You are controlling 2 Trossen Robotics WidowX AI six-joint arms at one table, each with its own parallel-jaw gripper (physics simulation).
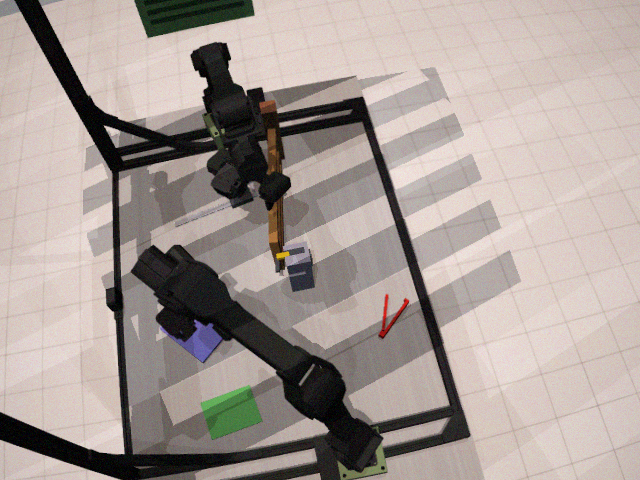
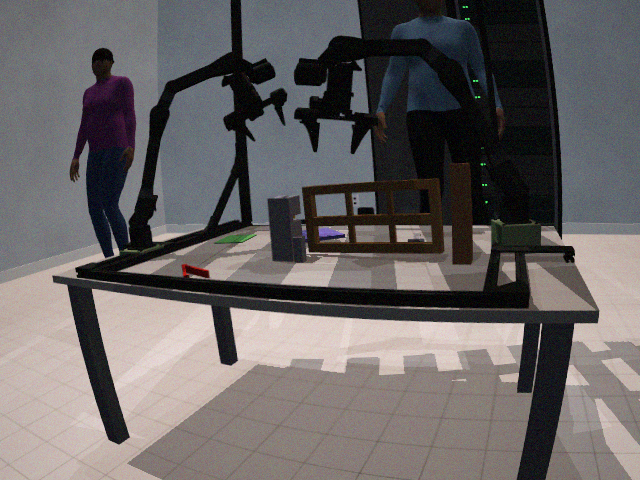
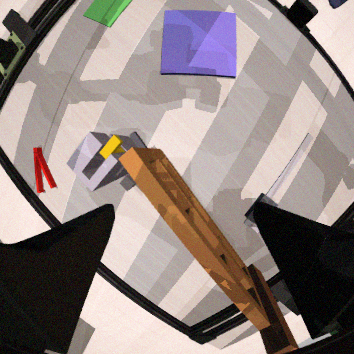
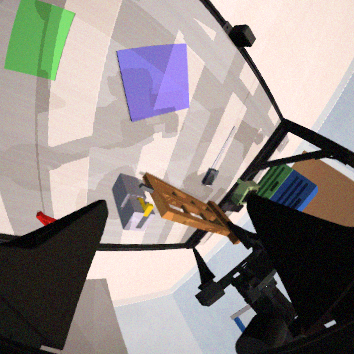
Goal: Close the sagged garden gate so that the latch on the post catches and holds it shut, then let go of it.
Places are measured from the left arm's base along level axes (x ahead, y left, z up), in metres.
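Where they show: left gripper, fingertip midpoint: [image 1: 253,201] [image 2: 334,153] [image 3: 185,210] [image 4: 210,233]; right gripper, fingertip midpoint: [image 2: 269,133] [image 4: 178,204]; left arm's base, origin of the base link: [image 2: 515,221]; right arm's base, origin of the base link: [image 1: 359,453] [image 2: 141,247] [image 3: 7,53].
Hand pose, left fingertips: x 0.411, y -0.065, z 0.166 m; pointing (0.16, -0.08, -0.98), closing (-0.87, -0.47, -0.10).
Each offset is from my left fingertips to the centre of the thing. "spot": to the spot under its first point.
The brown wooden gate {0.092 m left, 0.033 m back, 0.147 m down} [image 1: 273,232] [image 2: 372,219] [image 3: 170,210] stands upright between the brown hinge post {spot: 0.173 m left, 0.258 m back, 0.123 m down} [image 2: 461,211] [image 3: 280,330] and the grey latch post {spot: 0.034 m left, 0.138 m ahead, 0.146 m down} [image 1: 301,273] [image 2: 282,229] [image 3: 90,160] [image 4: 127,202]. Its free end is close beside the grey post. The yellow latch {0.011 m left, 0.101 m ahead, 0.118 m down} [image 1: 282,255] [image 3: 111,146] [image 4: 146,206] is at that end; whether it has caught the gate cannot be told. My left gripper [image 2: 333,151] [image 3: 185,210] is open and empty, well above the gate. My right gripper [image 2: 268,132] [image 4: 178,204] is open and empty, high and apart from the gate.
A purple sheet {0.228 m right, 0.099 m ahead, 0.225 m down} [image 1: 204,343] [image 3: 200,45] [image 4: 155,82] and a green sheet {0.251 m right, 0.331 m ahead, 0.228 m down} [image 1: 231,413] [image 4: 40,40] lie on the table. A red V-shaped object {spot: 0.173 m left, 0.319 m ahead, 0.213 m down} [image 1: 392,320] [image 3: 42,170] lies beyond the grey post. A black-handled thin rod {spot: 0.000 m left, 0.170 m back, 0.211 m down} [image 4: 210,176] lies near the gate. A black frame [image 1: 398,222] borders the table.
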